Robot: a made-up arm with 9 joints. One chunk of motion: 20 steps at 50 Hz.
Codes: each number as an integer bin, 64 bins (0 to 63) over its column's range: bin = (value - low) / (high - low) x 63, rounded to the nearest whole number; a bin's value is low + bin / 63 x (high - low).
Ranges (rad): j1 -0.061..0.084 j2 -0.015..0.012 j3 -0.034..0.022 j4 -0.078..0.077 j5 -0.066..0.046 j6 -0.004..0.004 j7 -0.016..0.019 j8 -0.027..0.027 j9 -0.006..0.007
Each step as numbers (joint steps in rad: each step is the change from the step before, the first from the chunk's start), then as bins.
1 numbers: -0.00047 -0.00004 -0.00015 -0.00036 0.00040 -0.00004 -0.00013 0.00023 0.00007
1 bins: 26 35 38 32 37 31 29 32 29
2 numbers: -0.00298 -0.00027 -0.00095 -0.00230 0.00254 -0.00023 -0.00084 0.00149 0.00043
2 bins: 25 34 37 31 39 30 27 33 31
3 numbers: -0.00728 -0.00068 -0.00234 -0.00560 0.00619 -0.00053 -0.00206 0.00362 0.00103
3 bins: 23 33 36 29 41 27 25 36 34
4 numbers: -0.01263 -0.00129 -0.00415 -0.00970 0.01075 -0.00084 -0.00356 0.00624 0.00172
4 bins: 21 32 34 28 43 25 22 39 37
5 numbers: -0.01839 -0.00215 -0.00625 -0.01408 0.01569 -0.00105 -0.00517 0.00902 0.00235
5 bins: 19 30 31 26 46 23 19 42 40
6 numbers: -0.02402 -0.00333 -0.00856 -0.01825 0.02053 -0.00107 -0.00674 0.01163 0.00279
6 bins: 16 27 29 24 49 23 17 45 43
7 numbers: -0.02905 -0.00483 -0.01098 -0.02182 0.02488 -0.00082 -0.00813 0.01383 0.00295
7 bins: 14 24 26 23 51 25 14 48 43
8 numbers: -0.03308 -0.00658 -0.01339 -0.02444 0.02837 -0.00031 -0.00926 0.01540 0.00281
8 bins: 12 20 23 22 53 29 12 49 43
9 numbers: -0.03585 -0.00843 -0.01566 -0.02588 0.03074 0.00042 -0.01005 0.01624 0.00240
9 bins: 11 15 21 21 54 35 11 50 41
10 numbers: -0.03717 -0.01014 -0.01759 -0.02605 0.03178 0.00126 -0.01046 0.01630 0.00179
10 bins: 10 11 18 21 55 41 10 51 38
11 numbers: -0.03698 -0.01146 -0.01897 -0.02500 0.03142 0.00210 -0.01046 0.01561 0.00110
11 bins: 10 8 17 22 55 48 10 50 34
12 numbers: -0.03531 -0.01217 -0.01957 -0.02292 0.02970 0.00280 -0.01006 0.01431 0.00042
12 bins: 11 7 16 22 54 54 11 48 31
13 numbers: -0.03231 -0.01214 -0.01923 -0.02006 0.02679 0.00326 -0.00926 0.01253 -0.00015
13 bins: 12 7 17 24 52 57 12 46 28
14 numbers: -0.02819 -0.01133 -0.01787 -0.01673 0.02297 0.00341 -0.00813 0.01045 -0.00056
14 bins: 14 9 18 25 50 58 14 44 26
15 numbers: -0.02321 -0.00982 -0.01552 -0.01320 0.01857 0.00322 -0.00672 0.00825 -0.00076
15 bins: 16 12 21 26 48 57 17 41 25
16 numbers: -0.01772 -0.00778 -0.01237 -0.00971 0.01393 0.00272 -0.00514 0.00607 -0.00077
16 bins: 19 17 24 28 45 53 20 39 25
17 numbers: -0.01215 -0.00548 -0.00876 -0.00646 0.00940 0.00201 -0.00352 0.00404 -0.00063
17 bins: 21 22 28 29 42 47 22 36 26
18 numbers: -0.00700 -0.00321 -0.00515 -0.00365 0.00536 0.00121 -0.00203 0.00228 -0.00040
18 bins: 23 28 32 30 40 41 25 34 27
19 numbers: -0.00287 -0.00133 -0.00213 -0.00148 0.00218 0.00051 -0.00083 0.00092 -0.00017
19 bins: 25 32 36 31 38 36 27 33 28
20 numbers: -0.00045 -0.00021 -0.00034 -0.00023 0.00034 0.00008 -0.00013 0.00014 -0.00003
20 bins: 26 35 38 32 37 32 29 32 29
